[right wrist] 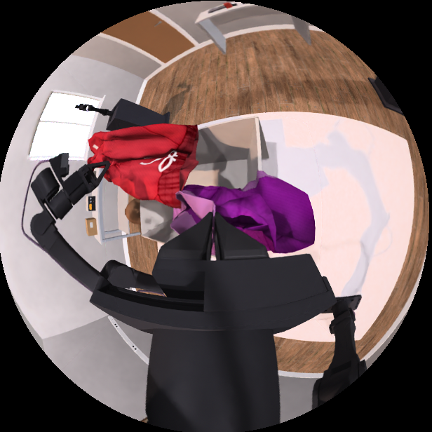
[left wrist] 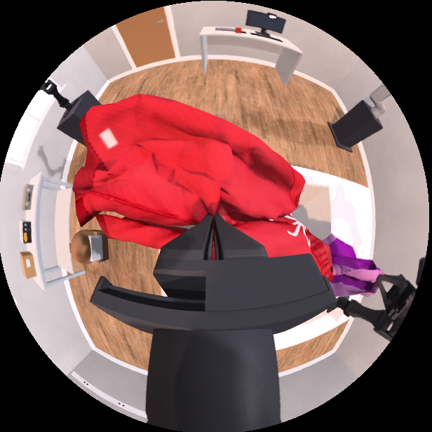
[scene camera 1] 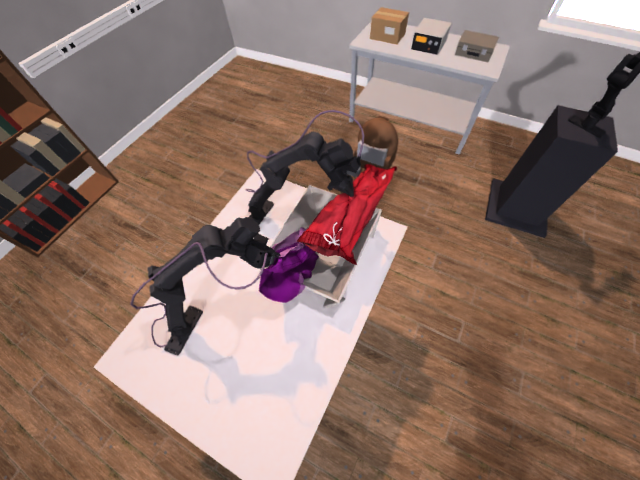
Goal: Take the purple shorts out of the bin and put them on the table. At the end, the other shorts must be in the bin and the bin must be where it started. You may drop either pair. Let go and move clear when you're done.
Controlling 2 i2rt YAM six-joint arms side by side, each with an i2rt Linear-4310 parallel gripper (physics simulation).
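Note:
The purple shorts [scene camera 1: 286, 281] [left wrist: 347, 252] [right wrist: 290, 215] hang bunched from my right gripper [scene camera 1: 275, 255] [right wrist: 213, 217], which is shut on their pale lilac part. They hang at the lower-left end of the grey bin [scene camera 1: 325, 276] [left wrist: 317, 197] [right wrist: 230, 137], with their lower part outside its end wall in scene camera 1. My left gripper [scene camera 1: 353, 192] [left wrist: 213, 217] [right wrist: 109, 162] is shut on the red shorts [scene camera 1: 356, 214] [left wrist: 170, 165] [right wrist: 142, 145]. The red shorts stretch above the bin, their white-corded waistband close to the purple shorts and their other end past the bin's far side.
The white table top [scene camera 1: 248, 351] [right wrist: 345, 250] spreads toward the bottom of scene camera 1, under arm shadows. A brown rounded object with a grey panel [scene camera 1: 379, 139] stands beyond the red shorts. A bookshelf [scene camera 1: 103, 181] is at the left, a side table [scene camera 1: 491, 67] at the back.

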